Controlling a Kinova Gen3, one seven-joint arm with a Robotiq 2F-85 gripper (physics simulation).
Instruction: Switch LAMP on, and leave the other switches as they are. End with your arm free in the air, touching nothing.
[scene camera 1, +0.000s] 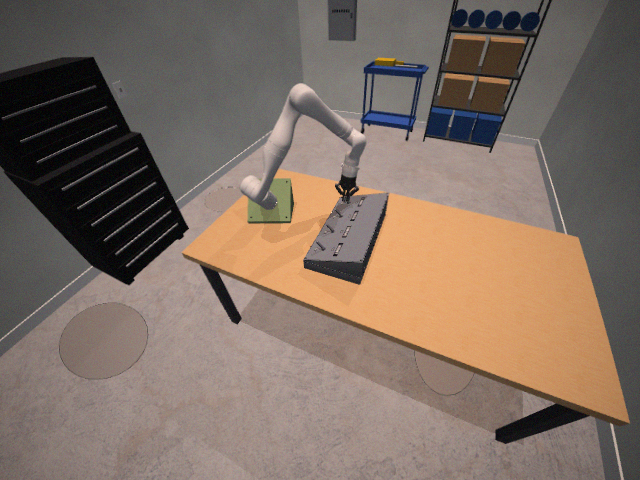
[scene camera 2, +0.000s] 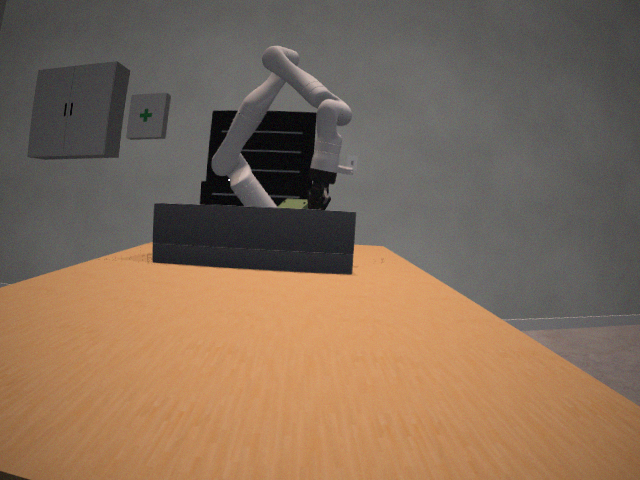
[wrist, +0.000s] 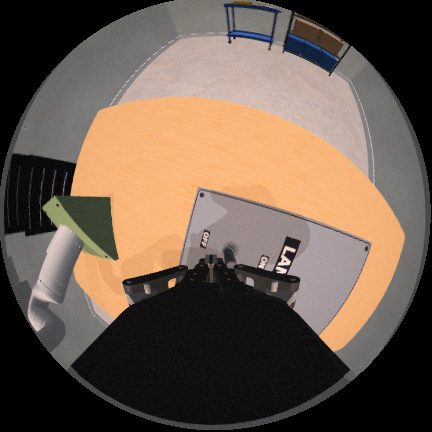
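Pixels of known places: gripper, fingertip midpoint: (scene camera 1: 344, 201) (wrist: 210, 261); arm's base, link origin: (scene camera 1: 269, 201) (wrist: 72, 235).
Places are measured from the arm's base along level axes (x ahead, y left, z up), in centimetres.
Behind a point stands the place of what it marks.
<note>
The grey switch box (scene camera 1: 368, 227) @(y -2.0, x 57.4, z 5.1 cm) (scene camera 2: 253, 232) @(y 2.8, x 60.3, z 0.1 cm) has a sloped face with a row of levers. In the wrist view, the LAMP label (wrist: 287, 255) @(y 20.3, x 46.0, z 2.0 cm) is partly hidden, with the ON mark (wrist: 263, 261) @(y 18.3, x 43.7, z 1.2 cm) beside it and the OFF mark (wrist: 205, 239) @(y 17.4, x 35.7, z -1.6 cm) to the left. The LAMP lever (wrist: 229, 256) @(y 18.3, x 39.0, z 3.5 cm) stands between the marks; its tip's lean is hard to tell. My gripper (scene camera 1: 346, 198) @(y 15.8, x 37.6, z 1.1 cm) (wrist: 210, 261) @(y 15.8, x 37.6, z 1.1 cm) is shut and empty, low over the box's far end. Its fingertips are close beside the lever on the OFF side; contact cannot be told. In scene camera 2, the box hides the levers and fingertips.
Several other levers, such as the nearest one (scene camera 1: 320, 246) @(y -18.8, x 41.8, z 1.6 cm), stand along the box. The green base plate (scene camera 1: 283, 192) @(y 6.8, x 5.5, z 3.3 cm) (wrist: 90, 225) @(y 7.5, x 9.5, z -1.2 cm) carries the arm on the wooden table (scene camera 1: 465, 279) @(y -0.2, x 103.2, z -8.8 cm) (scene camera 2: 310, 361) @(y 19.5, x 124.5, z -8.8 cm). A blue cart (scene camera 1: 395, 70) and a shelf rack stand beyond the table.
</note>
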